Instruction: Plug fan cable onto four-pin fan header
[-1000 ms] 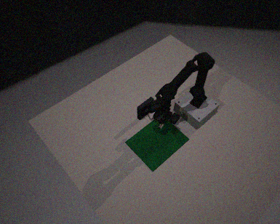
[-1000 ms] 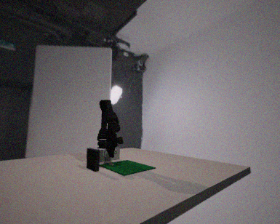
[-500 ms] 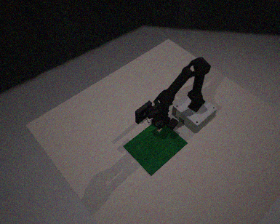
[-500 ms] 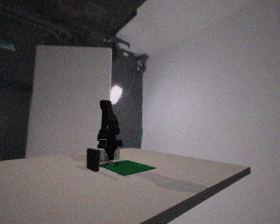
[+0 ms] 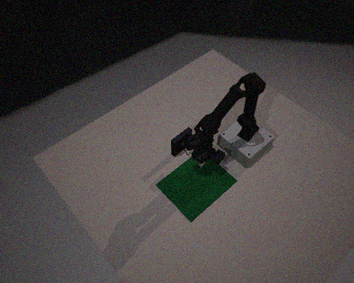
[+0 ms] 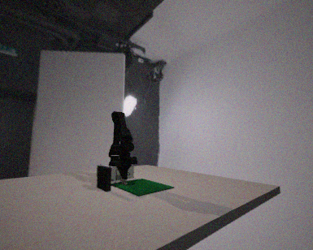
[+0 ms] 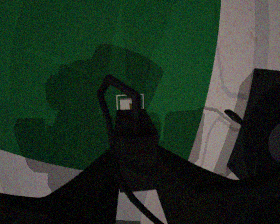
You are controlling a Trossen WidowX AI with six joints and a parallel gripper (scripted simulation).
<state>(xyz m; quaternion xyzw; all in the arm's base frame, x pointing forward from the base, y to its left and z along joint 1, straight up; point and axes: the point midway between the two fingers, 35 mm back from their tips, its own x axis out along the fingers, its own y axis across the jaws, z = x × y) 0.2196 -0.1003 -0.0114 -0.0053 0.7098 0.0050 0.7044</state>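
My gripper tip is now 1 cm short of the fan plug and 1 cm below it. Round my gripper tip: green board (11 cm ahead, 4 cm to the left, 6 cm below); black fan (13 cm to the right, 2 cm above); four-pin fan header (1 cm ahead, 4 cm below).
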